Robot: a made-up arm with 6 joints.
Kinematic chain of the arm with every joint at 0, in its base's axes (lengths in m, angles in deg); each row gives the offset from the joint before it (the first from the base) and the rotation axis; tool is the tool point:
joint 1: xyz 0 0 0.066 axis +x
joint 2: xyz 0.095 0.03 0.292 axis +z
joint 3: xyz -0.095 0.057 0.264 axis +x
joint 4: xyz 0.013 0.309 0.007 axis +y
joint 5: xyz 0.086 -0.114 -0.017 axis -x
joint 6: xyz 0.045 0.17 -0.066 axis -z
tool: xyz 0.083 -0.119 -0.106
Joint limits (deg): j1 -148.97..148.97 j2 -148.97..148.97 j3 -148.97..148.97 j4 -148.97..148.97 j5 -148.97..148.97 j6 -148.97..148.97
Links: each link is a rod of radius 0.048 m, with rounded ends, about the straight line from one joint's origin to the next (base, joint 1, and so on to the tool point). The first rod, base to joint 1, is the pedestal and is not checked.
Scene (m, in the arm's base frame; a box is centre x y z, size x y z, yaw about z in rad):
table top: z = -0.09
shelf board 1: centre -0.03 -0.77 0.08 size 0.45 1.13 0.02 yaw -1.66
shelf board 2: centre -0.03 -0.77 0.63 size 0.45 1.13 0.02 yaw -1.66
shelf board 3: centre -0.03 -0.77 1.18 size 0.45 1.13 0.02 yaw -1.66
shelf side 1: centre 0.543 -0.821 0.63 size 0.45 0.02 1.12 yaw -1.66
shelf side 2: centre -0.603 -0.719 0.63 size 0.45 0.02 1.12 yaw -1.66
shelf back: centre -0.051 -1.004 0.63 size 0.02 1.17 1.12 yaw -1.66
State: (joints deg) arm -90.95 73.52 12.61 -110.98 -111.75 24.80
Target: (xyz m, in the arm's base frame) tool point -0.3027 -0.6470 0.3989
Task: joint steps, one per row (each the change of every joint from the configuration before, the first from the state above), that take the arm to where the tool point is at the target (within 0.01 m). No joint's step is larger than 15 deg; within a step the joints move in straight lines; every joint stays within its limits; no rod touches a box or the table.
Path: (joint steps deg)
1: 14.67 2.21 -9.72 0.19 -1.88 -4.51
2: 14.67 2.21 -9.73 0.19 -1.87 -4.52
3: 14.68 2.21 -9.72 0.19 -1.88 -4.51
4: 14.67 2.21 -9.73 0.19 -1.88 -4.51
5: 14.67 2.21 -9.72 0.19 -1.88 -4.51
6: 14.67 2.21 -9.73 0.19 -1.87 -4.52
7: 11.36 1.00 11.31 -4.14 3.84 0.56
8: 11.35 1.00 11.31 -4.14 3.84 0.55
9: 11.36 1.00 11.31 -4.14 3.84 0.56
10: 11.36 1.01 11.31 -4.14 3.84 0.55

